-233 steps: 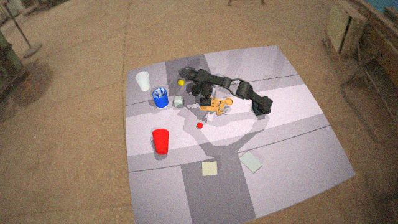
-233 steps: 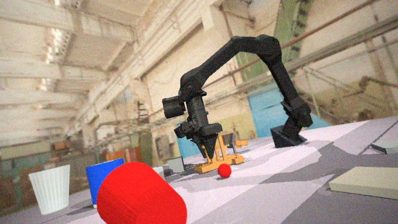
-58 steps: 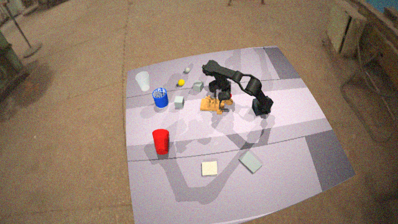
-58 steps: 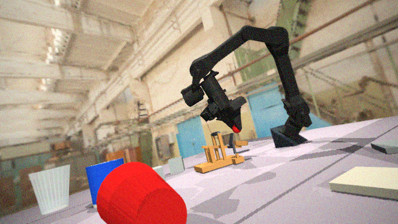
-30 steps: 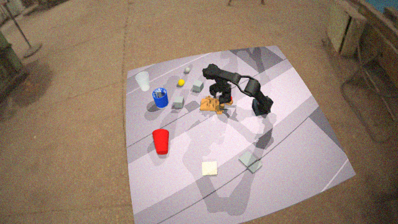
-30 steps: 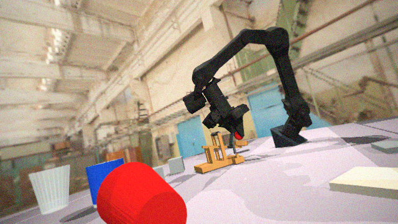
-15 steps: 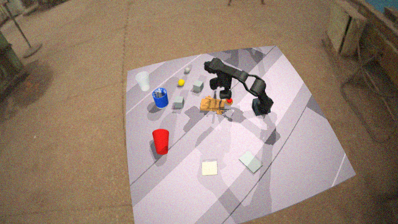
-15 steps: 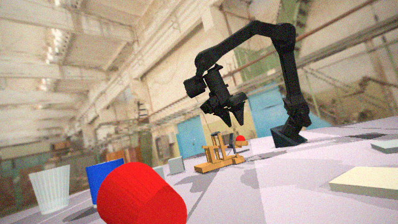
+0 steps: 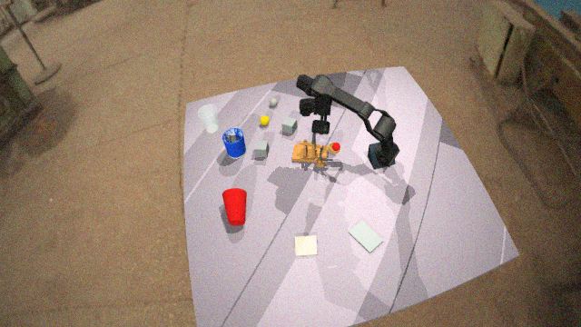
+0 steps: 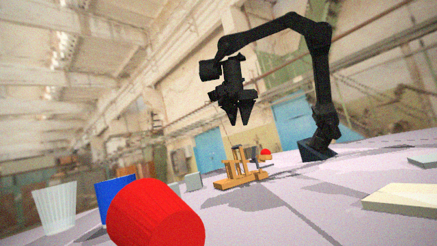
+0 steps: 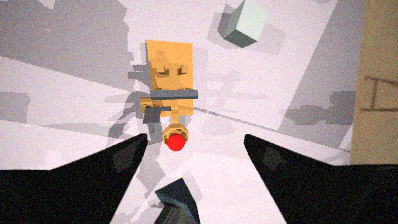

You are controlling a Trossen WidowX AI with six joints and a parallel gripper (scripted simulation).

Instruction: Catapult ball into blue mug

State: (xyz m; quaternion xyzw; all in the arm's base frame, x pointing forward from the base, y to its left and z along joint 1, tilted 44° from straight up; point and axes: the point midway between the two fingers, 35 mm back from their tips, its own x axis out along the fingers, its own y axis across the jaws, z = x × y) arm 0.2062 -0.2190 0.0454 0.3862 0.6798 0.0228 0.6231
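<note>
My gripper tip is 110 mm above the red ball, 40 mm to the right of it and 40 mm past it. Also, from my gripper tip: yellow ball (260 mm to the right, 170 mm ahead, 150 mm below); then wooden catapult (110 mm below, 30 mm to the left, 20 mm ahead); then blue mug (340 mm ahead, 150 mm to the right, 140 mm below).
</note>
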